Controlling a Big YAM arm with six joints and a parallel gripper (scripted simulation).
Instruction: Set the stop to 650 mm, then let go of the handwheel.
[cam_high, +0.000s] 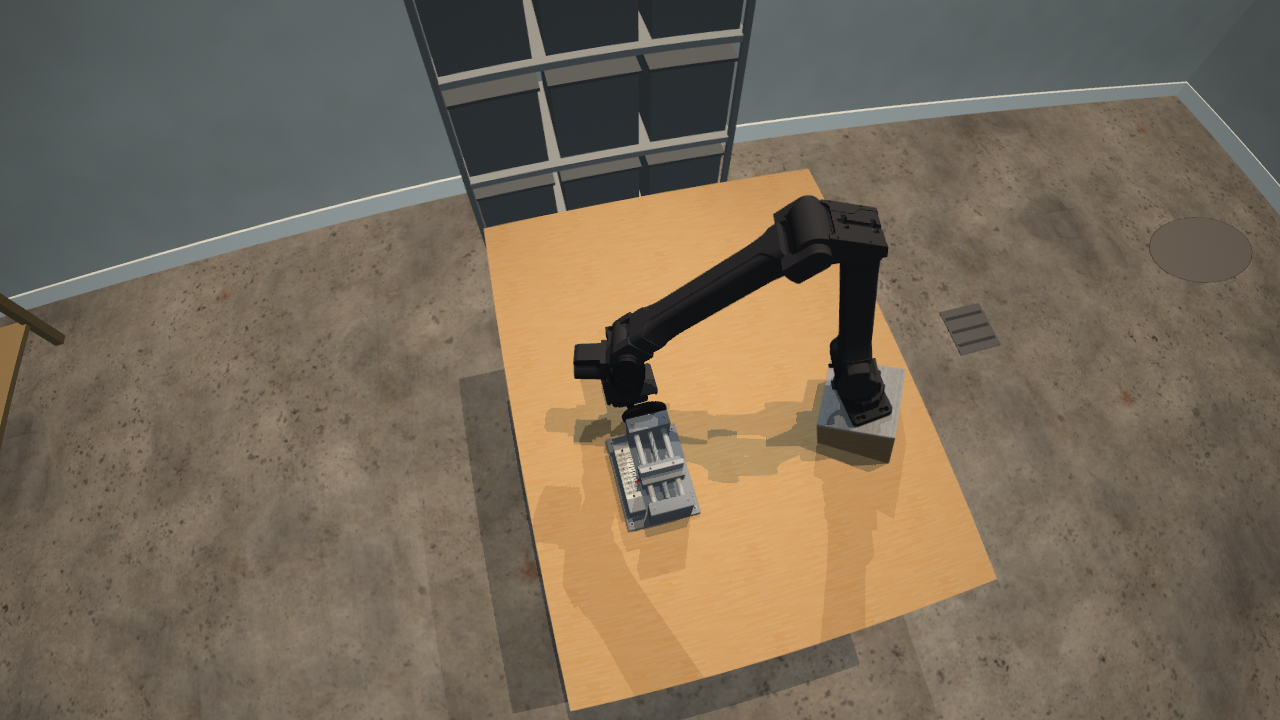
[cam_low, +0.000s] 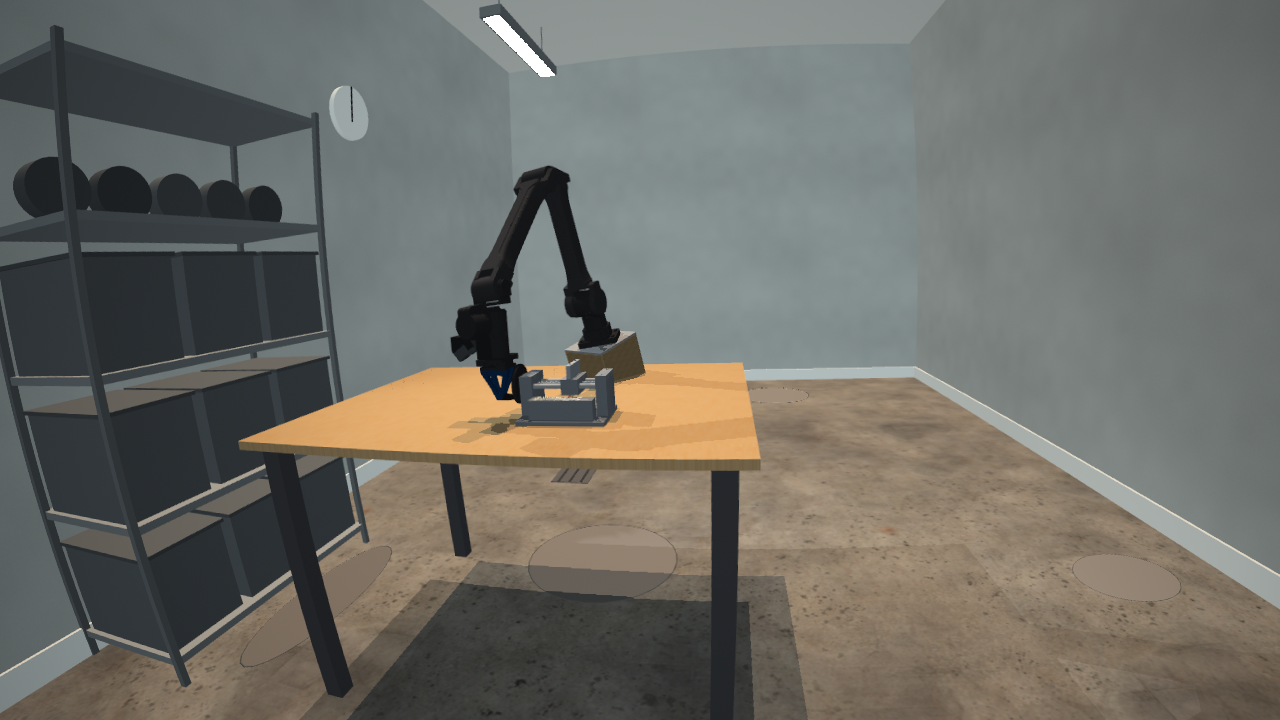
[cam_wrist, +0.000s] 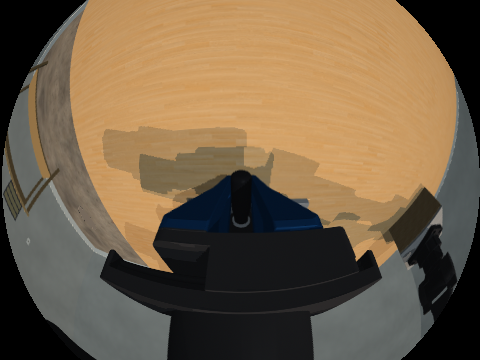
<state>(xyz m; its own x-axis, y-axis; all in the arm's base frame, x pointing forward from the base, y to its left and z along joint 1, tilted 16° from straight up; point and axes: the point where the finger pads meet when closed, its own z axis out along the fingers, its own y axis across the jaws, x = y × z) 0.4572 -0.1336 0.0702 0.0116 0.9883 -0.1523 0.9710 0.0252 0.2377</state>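
The handwheel handle is 10 mm to the left of my hand. The rest, counted from my hand: black handwheel: 30 mm to the left; grey stop fixture: 10 mm behind, 170 mm to the left, 40 mm above.
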